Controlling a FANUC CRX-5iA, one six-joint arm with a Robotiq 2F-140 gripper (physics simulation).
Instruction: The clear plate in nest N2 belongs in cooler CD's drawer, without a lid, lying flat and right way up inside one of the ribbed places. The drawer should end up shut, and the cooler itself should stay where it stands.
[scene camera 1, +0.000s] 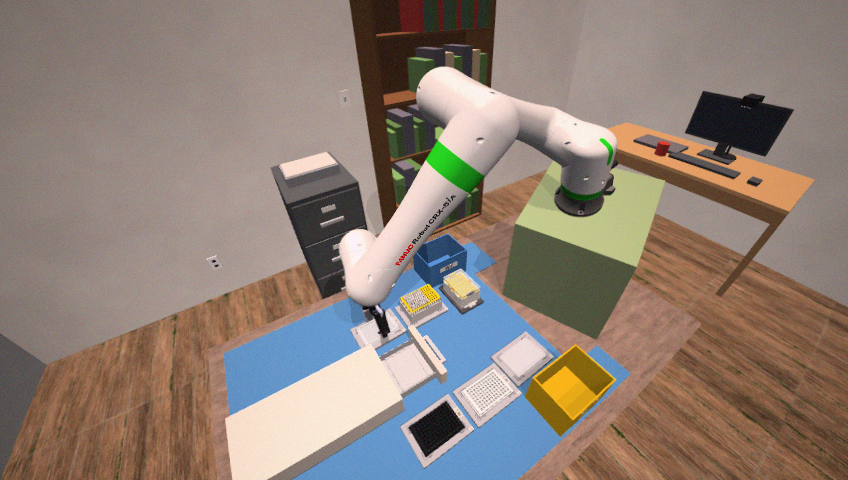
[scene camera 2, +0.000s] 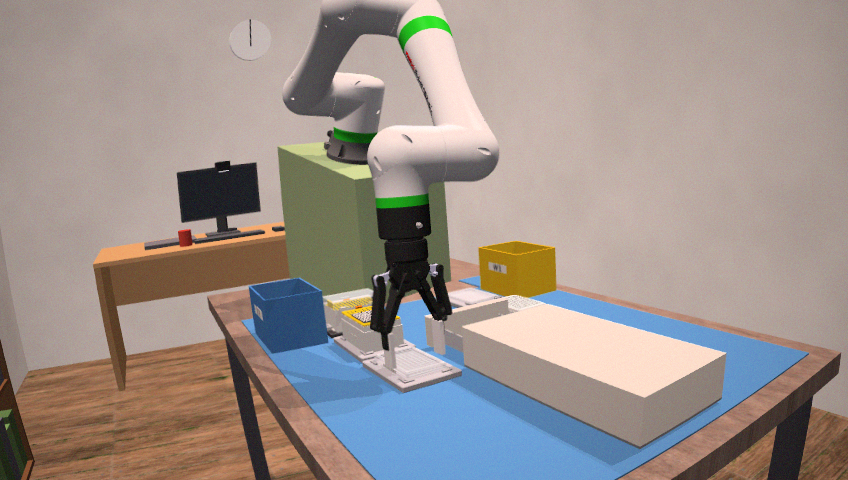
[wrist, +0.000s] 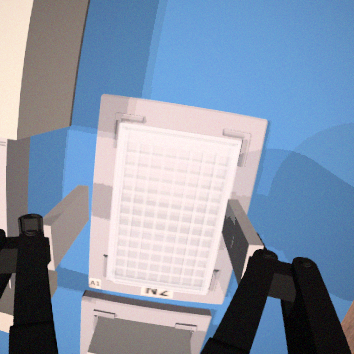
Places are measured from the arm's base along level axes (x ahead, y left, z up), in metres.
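Pixels of known places: gripper, fingertip midpoint: (scene camera 1: 377, 330) (scene camera 2: 415, 359) (wrist: 155, 209); arm's base, origin of the base link: (scene camera 1: 578, 199) (scene camera 2: 351, 157).
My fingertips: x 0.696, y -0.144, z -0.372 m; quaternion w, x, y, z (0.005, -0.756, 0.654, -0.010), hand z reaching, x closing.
For each thing: its top centre in the pictures, then the offset to it from my fingertips.
- clear plate, middle of its top: (wrist: 167, 221) (scene camera 2: 409, 358) (scene camera 1: 377, 327) 0.006 m back, 0.010 m right, 0.004 m up
- nest N2, middle of its top: (wrist: 168, 215) (scene camera 2: 409, 363) (scene camera 1: 377, 329) 0.005 m back, 0.011 m right, 0.007 m down
- yellow-topped rack, middle of its top: (scene camera 2: 369, 312) (scene camera 1: 420, 296) 0.183 m back, 0.017 m right, 0.053 m up
- box, middle of its top: (scene camera 2: 351, 295) (scene camera 1: 461, 281) 0.350 m back, 0.001 m right, 0.054 m up
- blue bin, middle of its top: (scene camera 2: 283, 288) (scene camera 1: 439, 249) 0.352 m back, 0.163 m right, 0.096 m up
- black plate, middle of its top: (scene camera 1: 436, 426) 0.022 m back, 0.368 m left, 0.003 m up
- white plate, middle of its top: (scene camera 2: 517, 302) (scene camera 1: 487, 390) 0.199 m back, 0.359 m left, 0.003 m up
- pale flat piece, middle of its top: (scene camera 2: 470, 294) (scene camera 1: 522, 355) 0.366 m back, 0.325 m left, 0.004 m down
- yellow bin, middle of its top: (scene camera 2: 516, 247) (scene camera 1: 574, 378) 0.381 m back, 0.485 m left, 0.096 m up
The clear plate (scene camera 1: 370, 328) (scene camera 2: 423, 360) (wrist: 170, 225) lies flat in nest N2 (scene camera 2: 407, 384) (wrist: 185, 117), wells showing in the wrist view. My gripper (scene camera 1: 381, 333) (scene camera 2: 414, 352) (wrist: 155, 209) is open and points down, one finger on each long side of the plate. In the wrist view the right pad appears close to the plate's edge and the left pad stands farther off; contact cannot be told. The long cream cooler (scene camera 1: 315, 410) (scene camera 2: 595, 344) (wrist: 50, 65) has its drawer (scene camera 1: 426, 352) (scene camera 2: 482, 312) pulled out beside the nest. No plate shows in the drawer's visible part.
A yellow-topped rack (scene camera 1: 420, 299) (scene camera 2: 368, 333) stands beside N2, with another box (scene camera 1: 461, 286) beyond. A blue bin (scene camera 1: 440, 261) (scene camera 2: 288, 315) is near them. Past the drawer are a black plate (scene camera 1: 439, 427), a white plate (scene camera 1: 487, 392), a pale flat piece (scene camera 1: 523, 356) and a yellow bin (scene camera 1: 568, 389) (scene camera 2: 517, 273).
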